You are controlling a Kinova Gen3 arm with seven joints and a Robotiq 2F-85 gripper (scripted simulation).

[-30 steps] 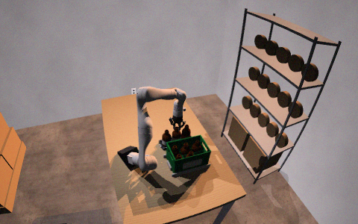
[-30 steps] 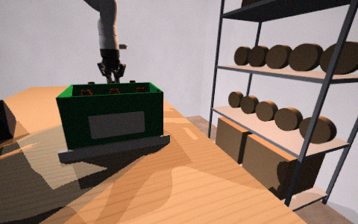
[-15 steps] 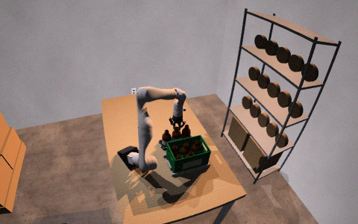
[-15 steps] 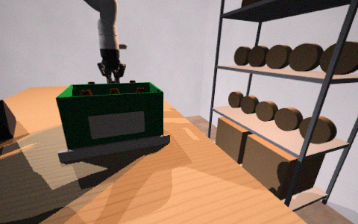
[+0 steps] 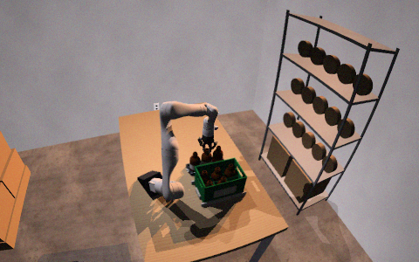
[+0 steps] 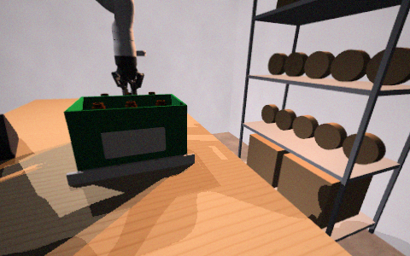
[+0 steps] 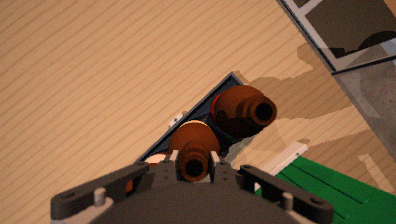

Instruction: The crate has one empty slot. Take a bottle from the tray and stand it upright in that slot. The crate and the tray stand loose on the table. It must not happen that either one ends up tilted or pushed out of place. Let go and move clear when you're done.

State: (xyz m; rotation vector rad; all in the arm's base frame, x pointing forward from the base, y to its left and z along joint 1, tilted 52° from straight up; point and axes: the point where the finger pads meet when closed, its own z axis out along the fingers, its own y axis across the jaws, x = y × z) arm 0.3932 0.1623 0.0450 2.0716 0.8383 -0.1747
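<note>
My gripper is now 70 mm above the brown bottle. Also, from my hand: green crate: 230 mm to the right, 70 mm below, 40 mm behind; then dark tray: 140 mm below.
</note>
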